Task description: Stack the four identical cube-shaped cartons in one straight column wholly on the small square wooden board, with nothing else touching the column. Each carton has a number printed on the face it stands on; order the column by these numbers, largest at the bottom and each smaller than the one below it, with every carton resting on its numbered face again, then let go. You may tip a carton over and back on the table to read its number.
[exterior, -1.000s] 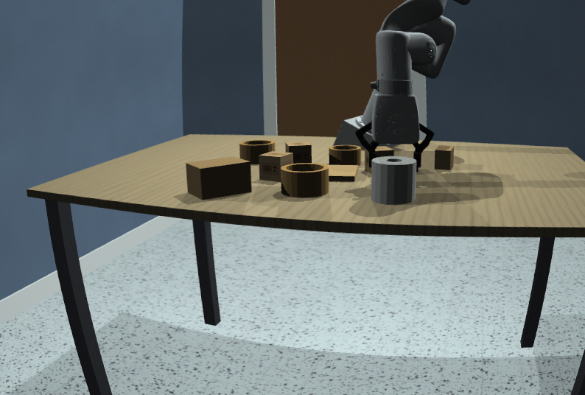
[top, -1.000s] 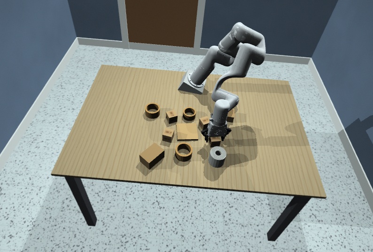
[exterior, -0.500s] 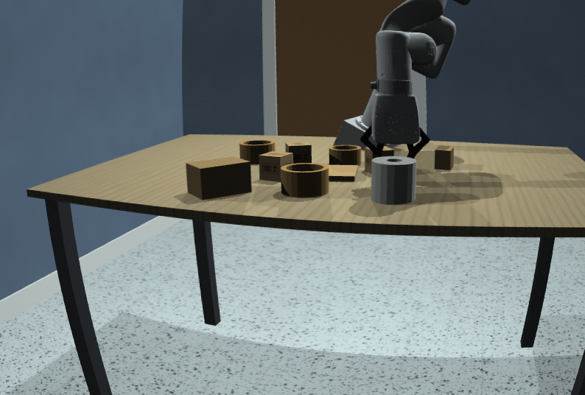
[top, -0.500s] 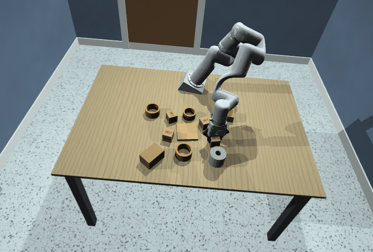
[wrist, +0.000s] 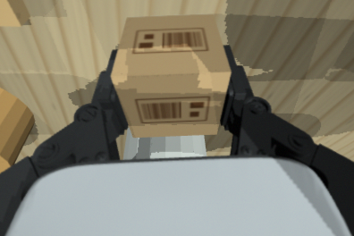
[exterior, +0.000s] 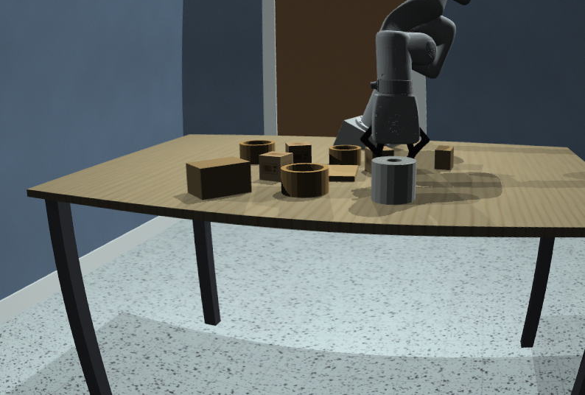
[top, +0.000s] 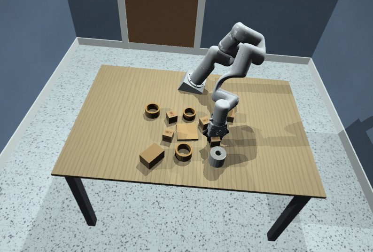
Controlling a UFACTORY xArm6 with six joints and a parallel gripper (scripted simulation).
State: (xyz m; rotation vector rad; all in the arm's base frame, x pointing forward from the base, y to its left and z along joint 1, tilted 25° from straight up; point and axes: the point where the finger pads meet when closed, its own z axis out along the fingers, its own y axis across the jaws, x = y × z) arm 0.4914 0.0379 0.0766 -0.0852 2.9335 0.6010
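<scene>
Now: the small square wooden board 80 mm behind my hand, 150 mm to the right of it and 30 mm below it. Also, from my hand: larger carton box 100 mm ahead, 350 mm to the right, 10 mm below; narrower brown box 190 mm behind, 130 mm to the left, 10 mm below; brown cube carton 180 mm behind, 240 mm to the right, 10 mm below.
</scene>
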